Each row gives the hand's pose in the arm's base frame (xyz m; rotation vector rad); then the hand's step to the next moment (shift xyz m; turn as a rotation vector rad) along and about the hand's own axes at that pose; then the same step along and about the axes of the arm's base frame.
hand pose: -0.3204 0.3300 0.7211 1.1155 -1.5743 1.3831
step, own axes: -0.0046 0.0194 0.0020 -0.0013 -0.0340 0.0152
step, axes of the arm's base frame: -0.0167 -0.0007 -0.0111 0.0326 -0.0161 0.0082
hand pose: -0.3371 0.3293 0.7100 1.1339 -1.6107 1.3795
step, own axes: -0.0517 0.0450 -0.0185 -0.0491 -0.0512 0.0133
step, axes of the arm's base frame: -0.0242 0.0285 -0.0603 0.0655 -0.0071 -0.0294
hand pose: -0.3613 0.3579 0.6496 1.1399 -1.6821 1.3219
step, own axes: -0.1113 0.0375 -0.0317 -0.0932 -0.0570 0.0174
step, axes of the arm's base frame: 0.0060 0.0580 -0.1068 0.0870 -0.0022 -0.0683
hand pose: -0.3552 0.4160 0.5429 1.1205 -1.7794 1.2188
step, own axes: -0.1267 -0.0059 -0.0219 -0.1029 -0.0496 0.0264
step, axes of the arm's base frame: 0.0557 0.0533 -0.1031 0.0833 -0.0068 -0.0822
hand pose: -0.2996 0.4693 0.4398 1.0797 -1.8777 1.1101
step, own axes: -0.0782 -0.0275 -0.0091 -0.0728 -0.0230 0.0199
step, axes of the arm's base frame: 0.0584 0.0243 -0.0544 0.0479 -0.0024 -0.0627
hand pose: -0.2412 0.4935 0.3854 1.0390 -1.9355 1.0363
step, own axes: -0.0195 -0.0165 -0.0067 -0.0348 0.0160 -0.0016
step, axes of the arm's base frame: 0.0243 0.0062 -0.0082 0.0014 0.0183 -0.0337
